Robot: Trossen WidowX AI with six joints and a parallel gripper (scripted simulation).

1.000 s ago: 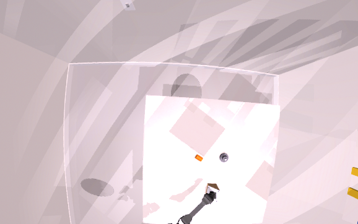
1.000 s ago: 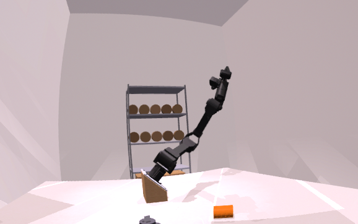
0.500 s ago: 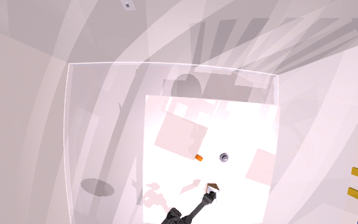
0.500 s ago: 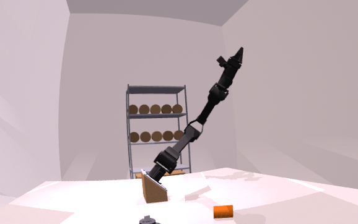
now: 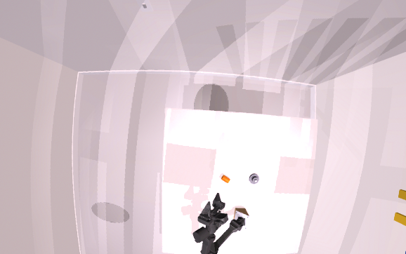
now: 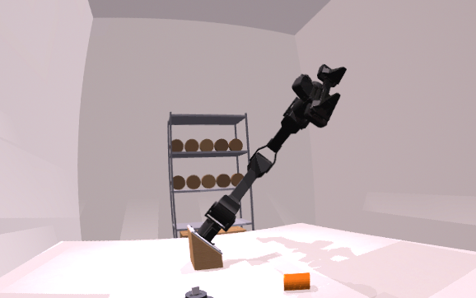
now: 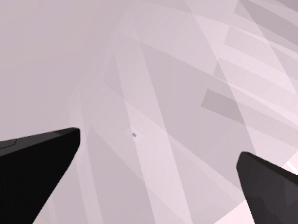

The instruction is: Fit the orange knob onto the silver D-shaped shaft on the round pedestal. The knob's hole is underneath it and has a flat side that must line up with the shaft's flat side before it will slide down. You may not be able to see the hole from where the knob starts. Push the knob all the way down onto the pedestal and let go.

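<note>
The orange knob lies 90 mm behind my gripper tip, 130 mm to the right of it and 470 mm below it. Also, from my gripper tip: silver shaft (100 mm behind, 360 mm to the right, 460 mm below).
</note>
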